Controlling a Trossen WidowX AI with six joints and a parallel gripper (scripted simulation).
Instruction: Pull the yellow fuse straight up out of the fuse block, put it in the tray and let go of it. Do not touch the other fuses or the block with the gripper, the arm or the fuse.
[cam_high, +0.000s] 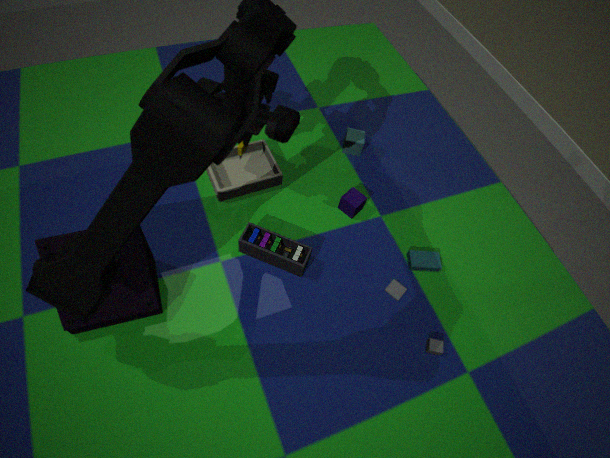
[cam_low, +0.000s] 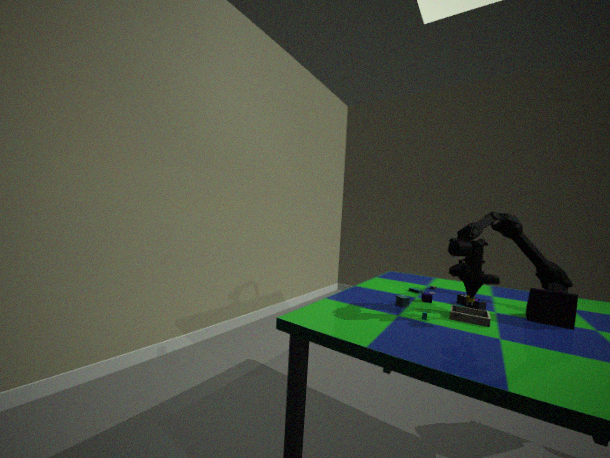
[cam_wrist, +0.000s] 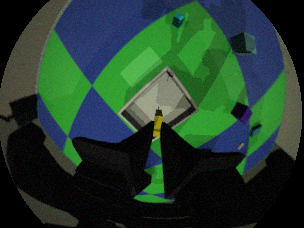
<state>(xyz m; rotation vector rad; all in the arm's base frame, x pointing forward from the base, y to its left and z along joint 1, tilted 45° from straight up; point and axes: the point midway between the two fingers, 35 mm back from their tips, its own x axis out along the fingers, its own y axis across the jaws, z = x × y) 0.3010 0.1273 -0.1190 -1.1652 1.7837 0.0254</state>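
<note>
My gripper tip is 10 mm above the yellow fuse. From my gripper tip the other things lie so: small teal cube 140 mm ahead, 110 mm to the left, 70 mm below; then purple cube 170 mm ahead, 150 mm to the right, 70 mm below; then grey tray 80 mm below.
</note>
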